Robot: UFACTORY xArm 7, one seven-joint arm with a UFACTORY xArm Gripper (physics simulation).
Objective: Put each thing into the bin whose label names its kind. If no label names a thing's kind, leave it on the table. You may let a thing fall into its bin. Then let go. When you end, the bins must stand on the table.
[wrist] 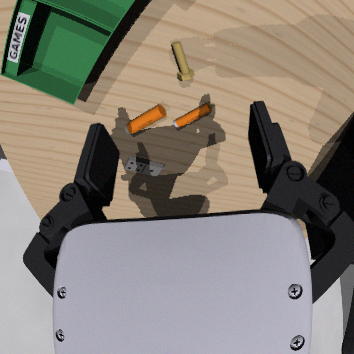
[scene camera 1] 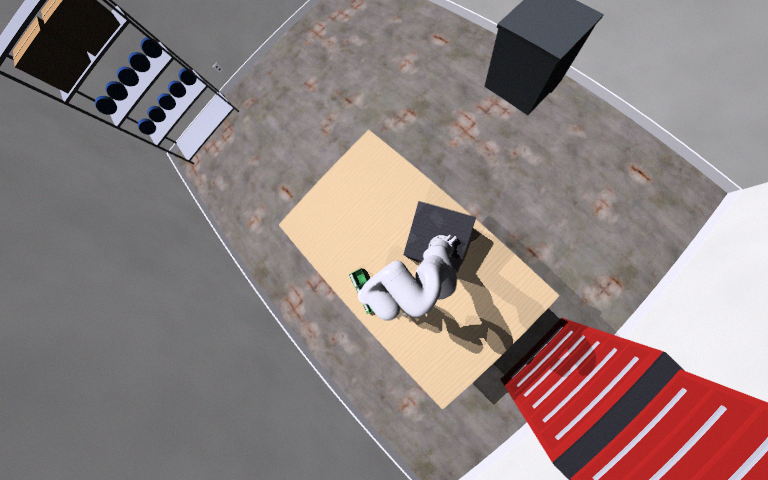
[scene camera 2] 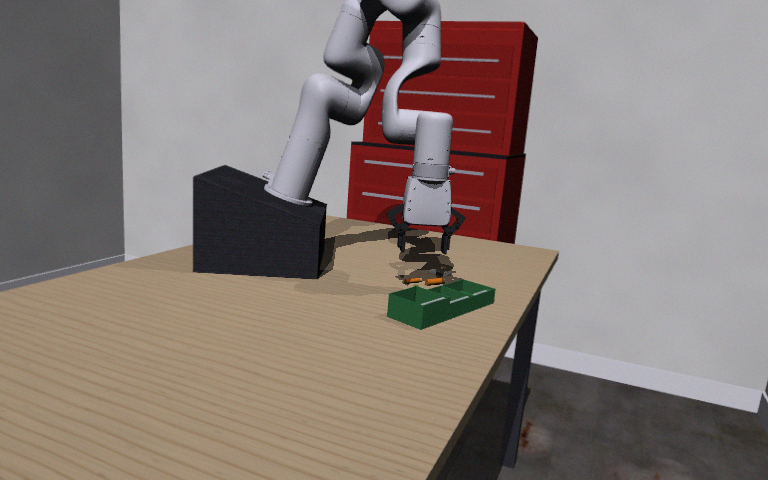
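Pixels of known places: gripper, fingertip midpoint: (wrist: 177, 126) (scene camera 2: 422, 251); arm's base, link origin: (scene camera 2: 287, 196).
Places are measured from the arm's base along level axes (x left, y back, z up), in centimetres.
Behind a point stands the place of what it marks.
My gripper (scene camera 2: 423, 249) @(z -6.6, x -5.4, y -39.3 cm) (wrist: 177, 126) @(z -6.6, x -5.4, y -39.3 cm) is open and empty, above the loose things; in scene camera 1 the arm hides it. Two orange cylinders, a thicker one (wrist: 146, 119) @(z -14.5, x 2.4, y -39.8 cm) (scene camera 2: 434, 281) @(z -14.9, x 2.1, y -40.1 cm) and a thinner one (wrist: 192, 116) @(z -14.9, x 0.6, y -35.3 cm) (scene camera 2: 412, 280) @(z -15.1, x 0.2, y -35.4 cm), lie on the table between the fingers' lines in the wrist view. A brass bolt (wrist: 181, 62) @(z -14.9, x -5.1, y -38.8 cm) lies beyond them. A grey piece with dark dots (wrist: 144, 166) @(z -15.1, x 11.9, y -37.7 cm) lies nearer the gripper's body, partly in shadow. The green bins (scene camera 1: 359, 278) @(z -15.2, x -20.5, y -45.6 cm) (scene camera 2: 404, 311) @(z -13.6, x -24.7, y -44.0 cm) (wrist: 50, 91) @(z -12.9, x -0.3, y -49.7 cm) stand on the table; the label GAMES (wrist: 18, 37) @(z -13.0, x -5.7, y -53.0 cm) is readable. The other labels are not readable here.
The arm's black base block (scene camera 1: 430, 217) @(z 3.9, x -14.2, y 6.4 cm) (scene camera 2: 254, 243) @(z -8.4, x -18.0, y -4.0 cm) stands on the wooden table (scene camera 1: 362, 181) @(z -15.9, x -64.9, y -4.0 cm) (scene camera 2: 198, 362) @(z -15.9, x -58.1, y -25.7 cm). A red drawer cabinet (scene camera 1: 617, 362) (scene camera 2: 518, 186) stands past the table's end. The bins are near one long table edge.
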